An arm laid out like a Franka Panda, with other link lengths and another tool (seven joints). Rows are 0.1 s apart.
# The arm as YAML. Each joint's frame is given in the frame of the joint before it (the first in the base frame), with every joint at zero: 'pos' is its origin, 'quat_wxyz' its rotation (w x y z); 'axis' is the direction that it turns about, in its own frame. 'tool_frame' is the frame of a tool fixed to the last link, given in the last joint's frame.
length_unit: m
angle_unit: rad
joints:
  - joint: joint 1
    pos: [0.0, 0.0, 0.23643]
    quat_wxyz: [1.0, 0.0, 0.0, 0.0]
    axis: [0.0, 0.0, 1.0]
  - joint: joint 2
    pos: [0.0, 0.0, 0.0]
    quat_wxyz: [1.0, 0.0, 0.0, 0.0]
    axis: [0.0, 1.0, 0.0]
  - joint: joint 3
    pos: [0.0, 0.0, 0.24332]
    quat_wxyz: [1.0, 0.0, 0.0, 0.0]
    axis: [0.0, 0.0, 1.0]
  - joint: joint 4
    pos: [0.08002, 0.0, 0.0]
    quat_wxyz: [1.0, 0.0, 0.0, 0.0]
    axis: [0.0, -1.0, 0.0]
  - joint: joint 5
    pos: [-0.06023, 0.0, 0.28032]
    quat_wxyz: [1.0, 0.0, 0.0, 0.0]
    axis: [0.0, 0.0, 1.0]
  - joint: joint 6
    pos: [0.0, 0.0, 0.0]
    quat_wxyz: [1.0, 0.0, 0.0, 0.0]
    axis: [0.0, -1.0, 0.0]
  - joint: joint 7
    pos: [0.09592, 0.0, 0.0]
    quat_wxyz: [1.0, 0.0, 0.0, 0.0]
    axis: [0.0, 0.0, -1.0]
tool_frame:
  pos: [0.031, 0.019, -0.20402]
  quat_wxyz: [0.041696, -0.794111, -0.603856, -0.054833]
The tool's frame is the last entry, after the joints.
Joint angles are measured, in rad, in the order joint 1, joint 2, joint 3, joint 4, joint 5, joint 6, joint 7. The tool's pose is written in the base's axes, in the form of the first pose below.
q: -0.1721 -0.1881 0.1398 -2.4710 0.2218 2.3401 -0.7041
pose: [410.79, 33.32, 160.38], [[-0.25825, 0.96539, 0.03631], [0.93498, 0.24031, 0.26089], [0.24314, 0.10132, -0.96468]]
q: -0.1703 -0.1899 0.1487 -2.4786 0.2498 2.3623 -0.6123
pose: [416.08, 36.22, 161.65], [[-0.16300, 0.98431, 0.06763], [0.95073, 0.13837, 0.27741], [0.26370, 0.10952, -0.95837]]
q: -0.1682 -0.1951 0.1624 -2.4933 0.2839 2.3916 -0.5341
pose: [419.90, 40.66, 162.57], [[-0.07989, 0.99174, 0.10035], [0.95485, 0.04724, 0.29331], [0.28614, 0.11925, -0.95074]]
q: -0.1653 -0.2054 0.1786 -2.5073 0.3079 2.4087 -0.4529
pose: [421.32, 46.02, 163.86], [[-0.00295, 0.99232, 0.12367], [0.95254, -0.03486, 0.30241], [0.30440, 0.11869, -0.94512]]
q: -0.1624 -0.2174 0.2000 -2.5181 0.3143 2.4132 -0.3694
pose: [420.55, 53.14, 164.65], [[0.06020, 0.98915, 0.13399], [0.94837, -0.09856, 0.30145], [0.31138, 0.10893, -0.94402]]
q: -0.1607 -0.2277 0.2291 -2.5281 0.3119 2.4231 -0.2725
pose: [420.29, 61.54, 165.19], [[0.12427, 0.98135, 0.14666], [0.94222, -0.16305, 0.29265], [0.31110, 0.10182, -0.94491]]
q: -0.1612 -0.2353 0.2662 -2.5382 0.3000 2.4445 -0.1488
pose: [421.46, 70.29, 165.64], [[0.20132, 0.96495, 0.16837], [0.93056, -0.24207, 0.27469], [0.30582, 0.10138, -0.94668]]
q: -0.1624 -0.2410 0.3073 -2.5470 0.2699 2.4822 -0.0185
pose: [424.89, 79.20, 167.96], [[0.26524, 0.94242, 0.20369], [0.91817, -0.31136, 0.24500], [0.29431, 0.12204, -0.94789]]
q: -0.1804 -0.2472 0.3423 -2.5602 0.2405 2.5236 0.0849
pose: [428.50, 79.56, 169.96], [[0.32274, 0.91491, 0.24243], [0.90182, -0.37500, 0.21470], [0.28734, 0.14934, -0.94611]]
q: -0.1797 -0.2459 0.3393 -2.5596 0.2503 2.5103 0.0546
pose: [426.08, 80.10, 167.76], [[0.30609, 0.92462, 0.22669], [0.90799, -0.35511, 0.22240], [0.28613, 0.13776, -0.94824]]
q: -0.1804 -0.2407 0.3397 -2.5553 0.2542 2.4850 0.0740
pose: [422.92, 80.34, 163.41], [[0.33134, 0.92115, 0.20419], [0.89958, -0.37370, 0.22607], [0.28455, 0.10878, -0.95247]]
